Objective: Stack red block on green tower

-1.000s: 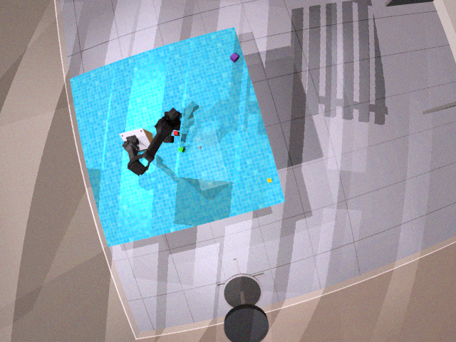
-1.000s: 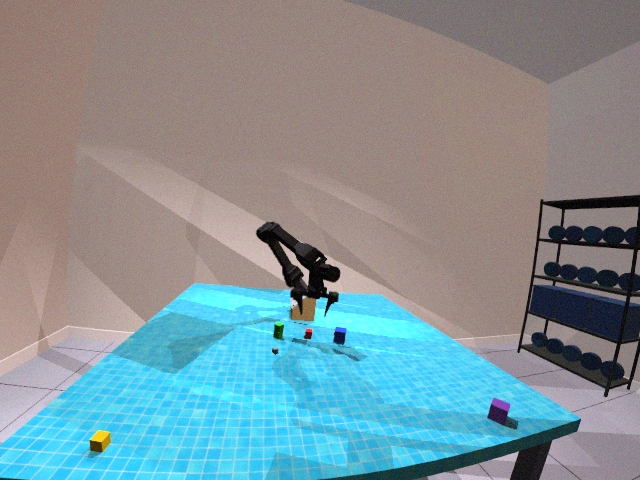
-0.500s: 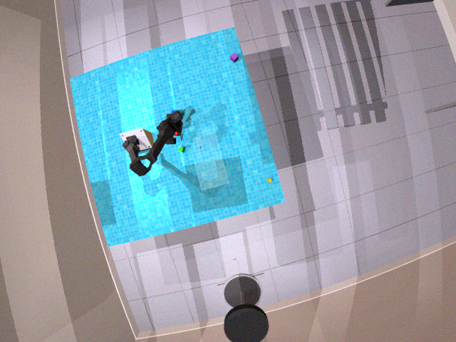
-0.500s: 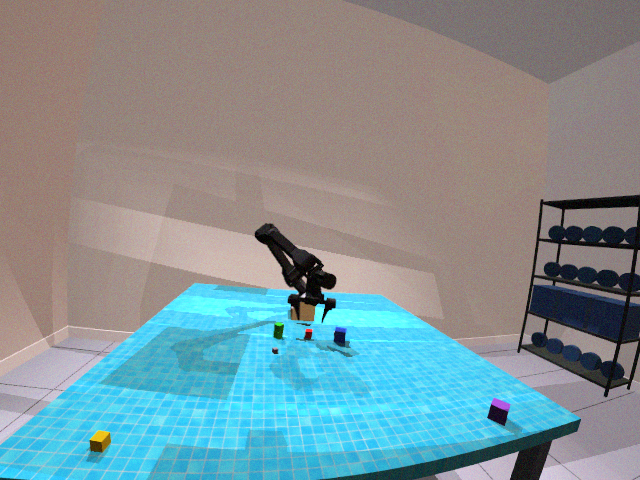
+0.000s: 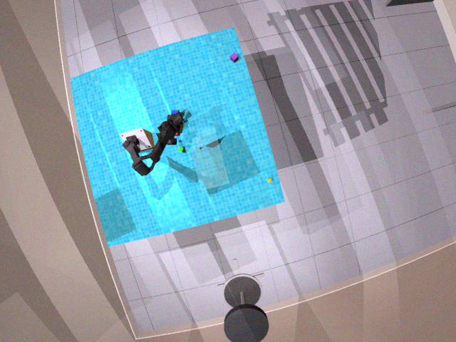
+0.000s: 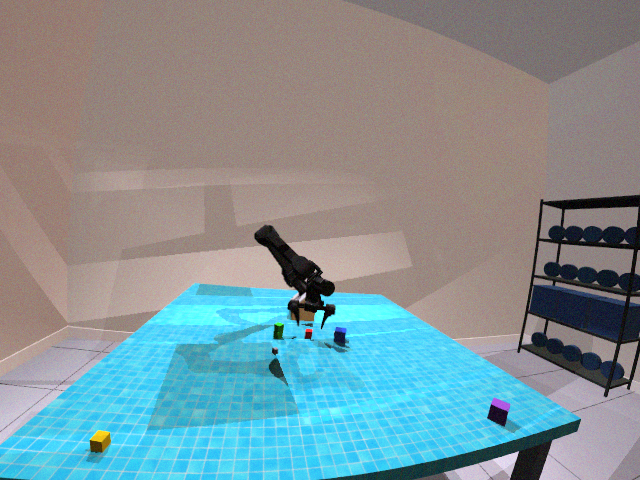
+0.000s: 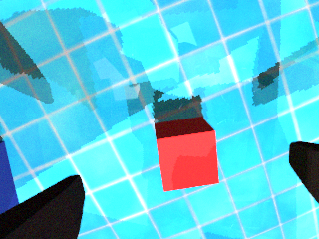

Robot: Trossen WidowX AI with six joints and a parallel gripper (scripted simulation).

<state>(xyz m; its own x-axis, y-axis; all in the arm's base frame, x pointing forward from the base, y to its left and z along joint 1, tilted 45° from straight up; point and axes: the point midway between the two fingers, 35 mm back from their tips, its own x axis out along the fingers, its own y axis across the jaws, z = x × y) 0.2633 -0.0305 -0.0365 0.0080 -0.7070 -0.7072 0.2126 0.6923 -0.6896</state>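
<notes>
Now: gripper tip 3 cm above the red block. Round my gripper tip: small dark item: 14 cm ahead, 13 cm to the right, 3 cm below; then blue block: 2 cm ahead, 12 cm to the left, 2 cm below; then purple block: 49 cm ahead, 44 cm to the left, 2 cm below.
</notes>
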